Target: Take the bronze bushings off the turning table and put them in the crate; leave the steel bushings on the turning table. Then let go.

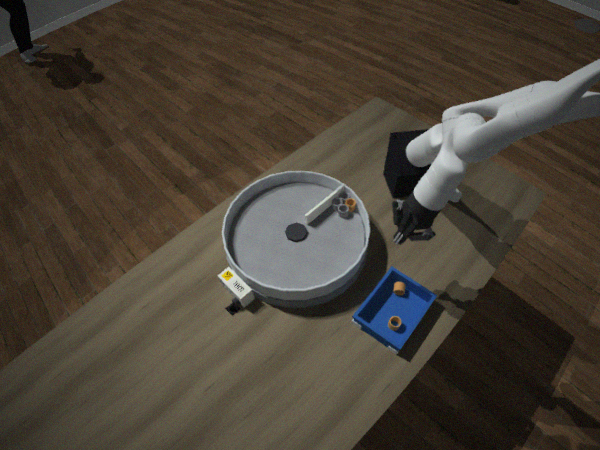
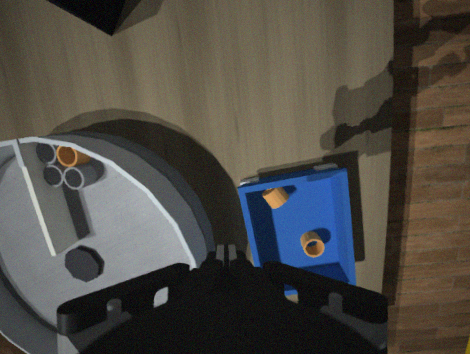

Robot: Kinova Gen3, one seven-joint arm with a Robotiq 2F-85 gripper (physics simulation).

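Places are measured from the arm's base along level axes (x right, y back, z down), in millimetres.
Where they show: gripper, fingertip midpoint: [image 1: 396, 241] [image 2: 226, 257]; arm's base, origin of the base link: [image 1: 419, 152].
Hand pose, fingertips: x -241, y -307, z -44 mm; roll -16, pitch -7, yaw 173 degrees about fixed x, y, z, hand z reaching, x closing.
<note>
Things, the pixels of their top centre, and the offset from my fingertips. "pt": a spot on its surface instead.
- bronze bushing, middle of its top: [image 2: 66, 155] [image 1: 350, 202] dx +234, dy +35, dz +110 mm
- turning table, middle of its top: [image 2: 81, 265] [image 1: 296, 231] dx +241, dy -153, dz +127 mm
- blue crate, middle of its top: [image 2: 300, 240] [image 1: 396, 305] dx -98, dy -49, dz +138 mm
- white divider, surface spot: [image 2: 37, 210] [image 1: 322, 201] pt dx +269, dy -44, dz +91 mm
- dark hub, middle of its top: [image 2: 81, 265] [image 1: 296, 231] dx +241, dy -153, dz +127 mm
- white labelled block, surface spot: [image 1: 237, 286] pt dx +170, dy -378, dz +130 mm
A bronze bushing [image 1: 350, 204] [image 2: 68, 156] stands on the turning table [image 1: 280, 265] [image 2: 135, 220], near its rim and beside the white divider. Grey steel bushings stand close against it: one [image 1: 343, 210] [image 2: 74, 178] towards the table's middle, another [image 2: 53, 175] nearer the divider, and one [image 2: 46, 152] near the rim. Two bronze bushings are in the blue crate [image 1: 372, 333] [image 2: 351, 225]: one [image 1: 399, 288] [image 2: 275, 198] lies near a corner, the other [image 1: 395, 323] [image 2: 313, 245] shows its open end. My gripper [image 1: 398, 239] [image 2: 226, 257] is shut and empty, in the air between turning table and black box.
A white divider [image 1: 325, 204] [image 2: 37, 210] rises above the turning table's surface, running from the rim towards a dark hub [image 1: 296, 232] [image 2: 84, 263]. A black box [image 1: 400, 165] [image 2: 100, 12] stands behind the gripper. A white labelled block [image 1: 237, 286] sits at the turning table's outer side.
</note>
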